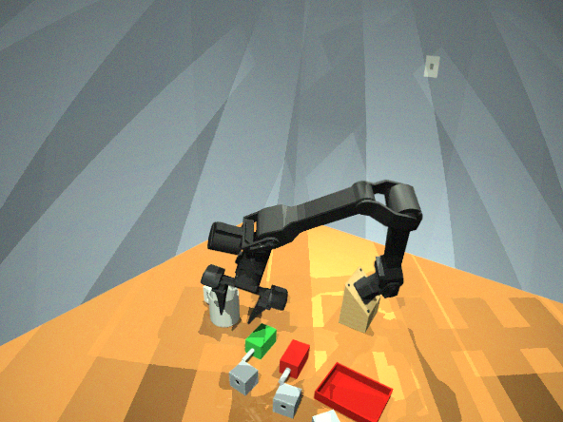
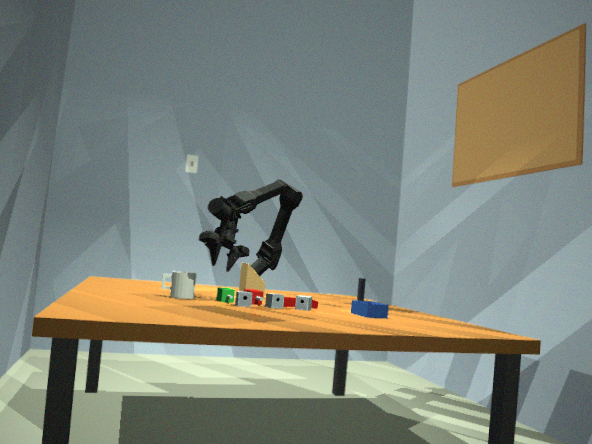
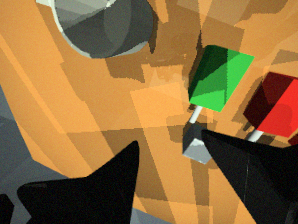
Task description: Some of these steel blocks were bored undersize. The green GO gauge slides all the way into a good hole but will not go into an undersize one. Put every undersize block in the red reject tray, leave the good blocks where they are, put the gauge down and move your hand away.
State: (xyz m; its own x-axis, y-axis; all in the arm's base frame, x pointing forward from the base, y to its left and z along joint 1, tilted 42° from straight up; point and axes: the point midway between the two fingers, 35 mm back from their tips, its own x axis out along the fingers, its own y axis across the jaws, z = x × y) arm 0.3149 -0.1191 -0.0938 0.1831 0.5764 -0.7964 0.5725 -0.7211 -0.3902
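Now: the green GO gauge 90 mm below my gripper tip, 30 mm to the left of it and 30 mm behind it. From my gripper tip the other things lie so: red-handled gauge: 130 mm to the left, 90 mm below, 40 mm behind; then white mug: 130 mm to the right, 80 mm below, 60 mm behind; then steel block: 190 mm to the left, 90 mm below, 30 mm ahead.
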